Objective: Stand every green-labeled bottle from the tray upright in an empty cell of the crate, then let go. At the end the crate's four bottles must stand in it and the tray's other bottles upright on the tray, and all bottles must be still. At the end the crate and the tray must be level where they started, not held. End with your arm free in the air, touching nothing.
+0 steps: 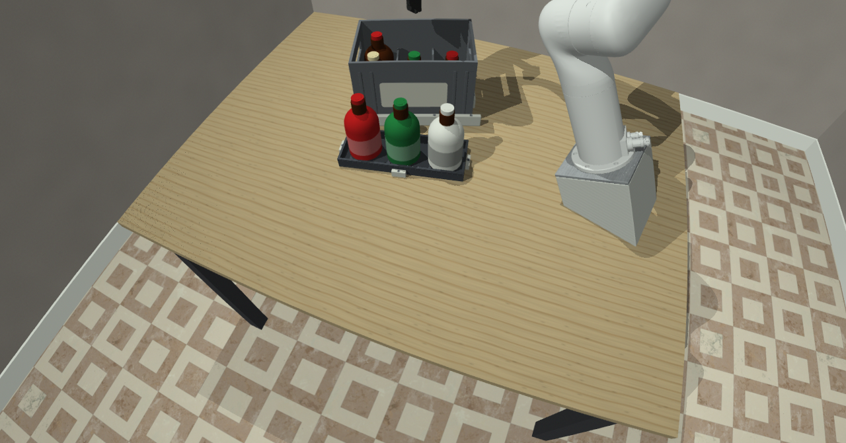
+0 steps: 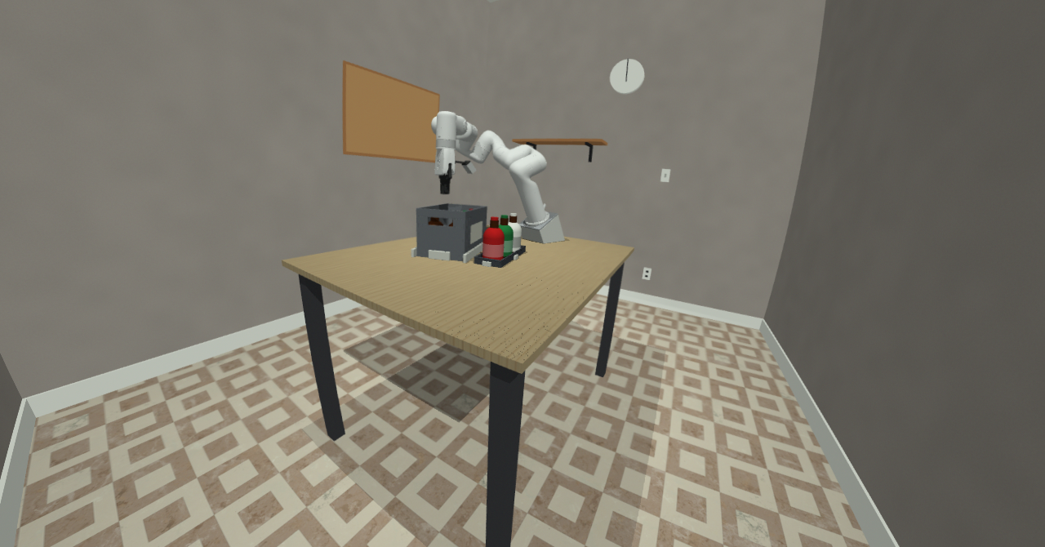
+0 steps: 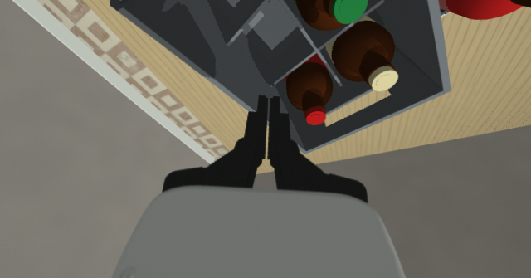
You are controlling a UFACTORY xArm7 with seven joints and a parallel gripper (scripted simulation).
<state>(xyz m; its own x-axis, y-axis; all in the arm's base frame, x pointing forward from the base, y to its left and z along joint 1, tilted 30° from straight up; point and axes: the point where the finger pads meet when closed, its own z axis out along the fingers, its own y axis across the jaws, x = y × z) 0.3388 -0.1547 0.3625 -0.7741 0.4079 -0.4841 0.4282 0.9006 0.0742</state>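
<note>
Right now the green-labeled bottle is 24 cm to the left of my hand, 16 cm below it and 5 cm behind it. From my hand the other things lie so: white bottle: 23 cm to the left, 16 cm below, 14 cm behind; dark grey crate: 16 cm below, 4 cm to the left, 1 cm behind; red bottle: 25 cm to the left, 16 cm below, 4 cm ahead.
</note>
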